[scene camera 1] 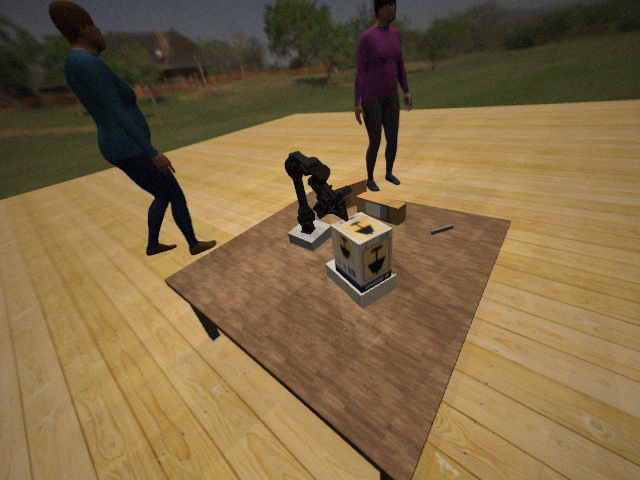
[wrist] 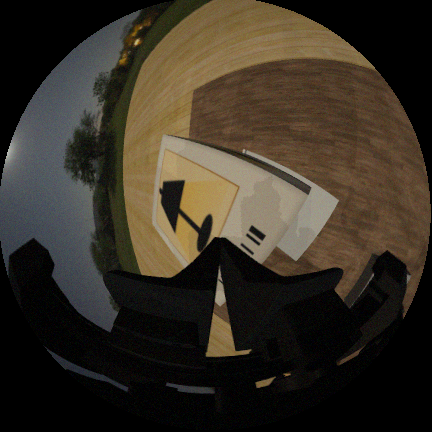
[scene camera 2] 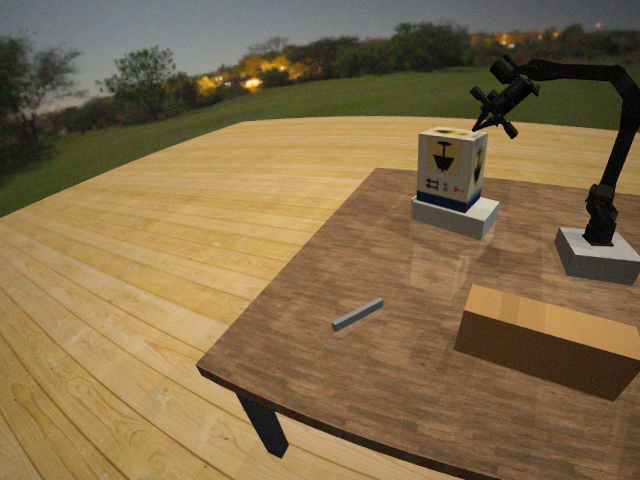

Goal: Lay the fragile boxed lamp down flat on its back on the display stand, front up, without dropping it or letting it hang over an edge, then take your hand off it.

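Places are measured from the arm's base along level axes (x right, y up, z back), in millimetres.
Pixels of known places: gripper, fingertip midpoint: (scene camera 1: 347,220) (wrist: 218,242) (scene camera 2: 472,131); arm's base, origin of the base link: (scene camera 1: 308,230) (scene camera 2: 597,240).
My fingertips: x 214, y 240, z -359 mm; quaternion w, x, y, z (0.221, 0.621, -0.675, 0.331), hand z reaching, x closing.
For each thing: its top centre in the pictures, then the offset to it from my fingertips. Level surfaces: height alone.
- long brown box, middle of its top: (scene camera 2: 550,318) (scene camera 1: 379,199) dy -196, dx -584, dz +76 mm
- wooden table, its level: dy -306 mm
- grey bar, middle of its top: (scene camera 2: 358,310) (scene camera 1: 442,227) dy -284, dx -513, dz -282 mm
The boxed lamp (scene camera 1: 362,258) (scene camera 2: 447,173) (wrist: 265,190) is a white carton with lamp pictures and a blue band at its bottom. It stands upright on the display stand (scene camera 1: 379,292) (scene camera 2: 448,219) (wrist: 312,225), a low pale block. The lamp drawings on its sides have the shade downward; another lamp picture faces up on the top. My gripper (scene camera 1: 346,218) (scene camera 2: 474,129) (wrist: 218,242) is shut and empty, slanting down with its tips at the carton's top edge on the arm's side. I cannot tell whether they touch it.
A long brown box (scene camera 1: 395,210) (scene camera 2: 547,338) lies on the wooden table (scene camera 1: 279,310) (scene camera 2: 289,330), with another brown box (scene camera 1: 355,188) behind it. A grey bar (scene camera 1: 442,229) (scene camera 2: 357,314) lies apart. The arm stands on a pale base block (scene camera 1: 310,238) (scene camera 2: 597,262). Two people stand beyond the table.
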